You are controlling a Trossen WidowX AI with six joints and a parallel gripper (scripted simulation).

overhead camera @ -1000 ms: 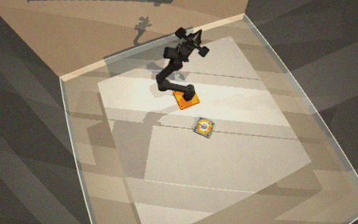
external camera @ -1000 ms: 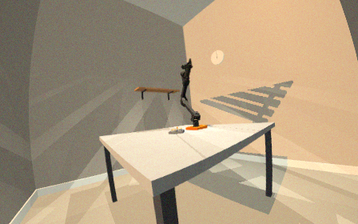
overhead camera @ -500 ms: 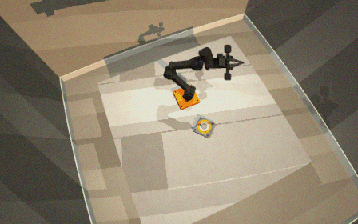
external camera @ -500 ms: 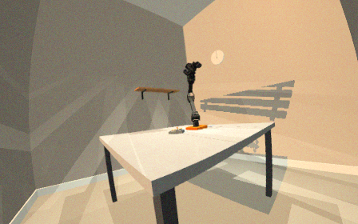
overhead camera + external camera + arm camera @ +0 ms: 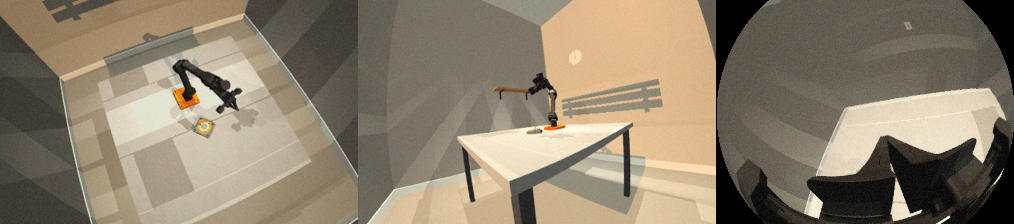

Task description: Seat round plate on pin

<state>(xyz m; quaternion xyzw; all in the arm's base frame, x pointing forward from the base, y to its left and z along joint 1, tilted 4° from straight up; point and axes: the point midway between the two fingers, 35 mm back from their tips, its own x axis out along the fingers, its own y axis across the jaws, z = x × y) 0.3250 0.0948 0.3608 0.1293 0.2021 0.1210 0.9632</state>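
The grey square base is 330 mm below my gripper tip, 140 mm to the right of it and 100 mm behind it.
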